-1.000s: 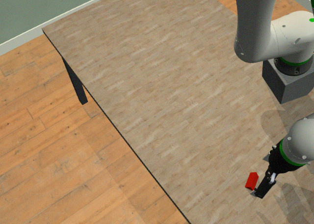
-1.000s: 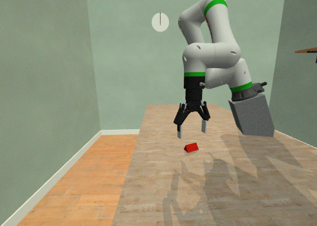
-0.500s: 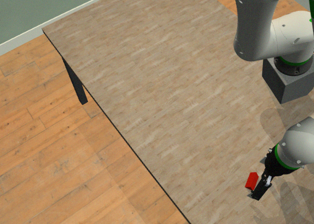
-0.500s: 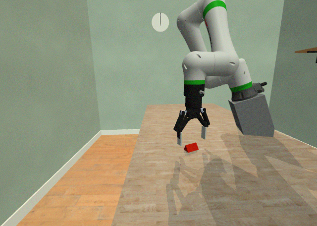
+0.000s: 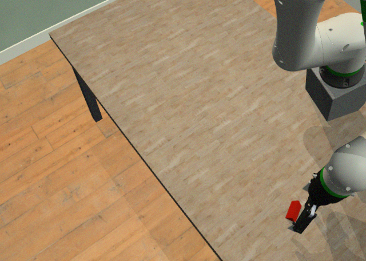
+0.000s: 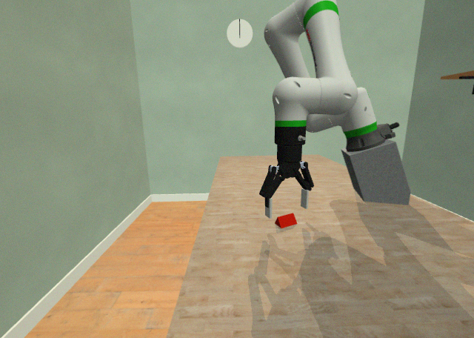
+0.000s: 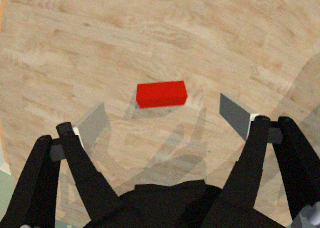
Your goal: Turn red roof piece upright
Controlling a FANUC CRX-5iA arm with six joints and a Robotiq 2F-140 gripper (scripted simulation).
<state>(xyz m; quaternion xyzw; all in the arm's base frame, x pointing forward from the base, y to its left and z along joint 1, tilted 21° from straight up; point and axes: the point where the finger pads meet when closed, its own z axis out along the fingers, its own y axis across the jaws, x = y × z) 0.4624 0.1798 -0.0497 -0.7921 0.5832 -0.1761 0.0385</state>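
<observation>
The red roof piece is 4 cm below my hand.
</observation>
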